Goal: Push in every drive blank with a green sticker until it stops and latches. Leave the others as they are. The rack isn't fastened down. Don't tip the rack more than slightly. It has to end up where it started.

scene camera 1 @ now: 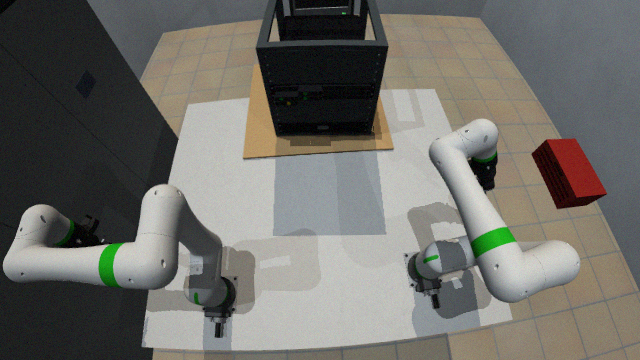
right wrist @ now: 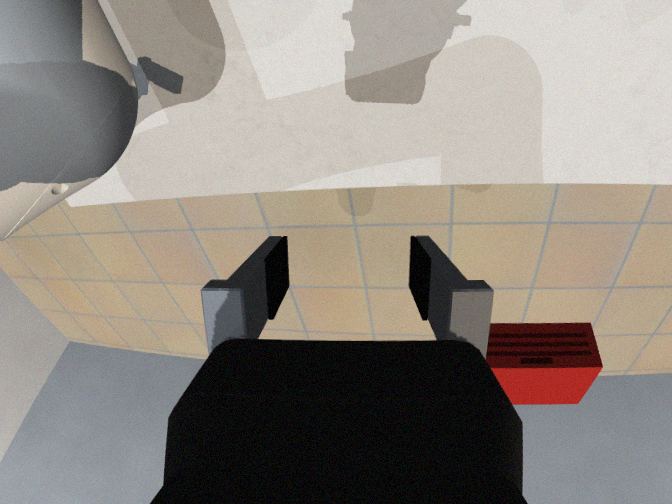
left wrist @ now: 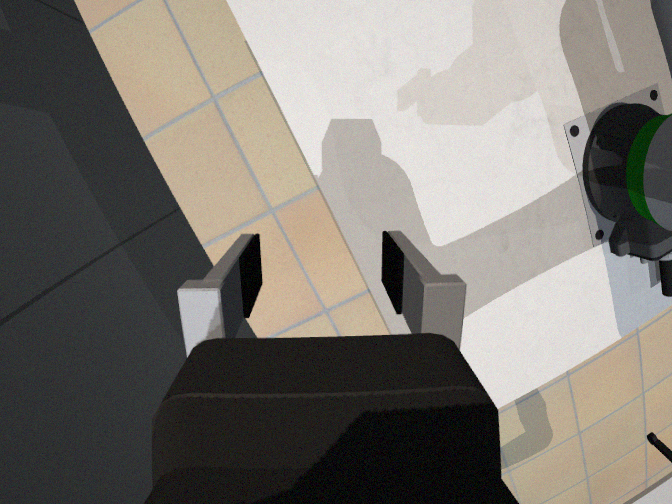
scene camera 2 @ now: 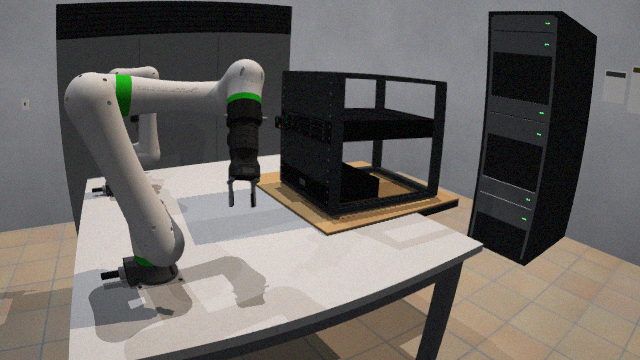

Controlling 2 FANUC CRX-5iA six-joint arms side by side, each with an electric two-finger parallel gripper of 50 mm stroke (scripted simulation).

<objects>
black rack: scene camera 1; scene camera 2; not seen in the right wrist view (out of frame); not seen in the left wrist view (out of frame)
same spot on tan board: [scene camera 2: 270, 183] = [scene camera 1: 276, 145]
same spot on black rack: [scene camera 2: 313, 169] = [scene camera 1: 344, 116]
</objects>
